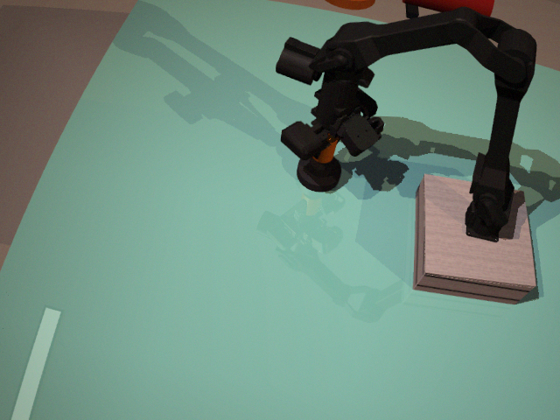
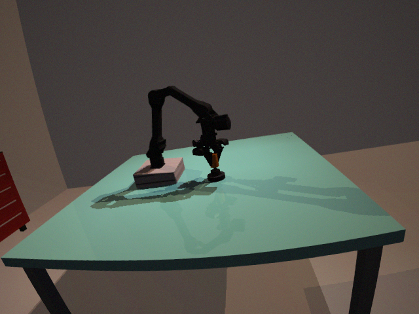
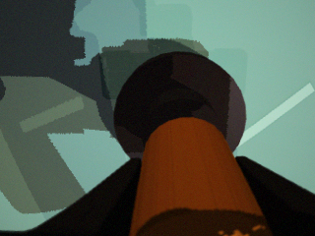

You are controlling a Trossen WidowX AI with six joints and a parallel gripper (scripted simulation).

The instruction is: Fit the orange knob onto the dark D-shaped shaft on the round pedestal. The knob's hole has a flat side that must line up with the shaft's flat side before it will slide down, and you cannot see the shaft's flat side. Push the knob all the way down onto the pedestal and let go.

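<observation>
My gripper tip is now 2 cm below the orange knob. Also, from my gripper tip: dark round pedestal (4 cm below).
</observation>
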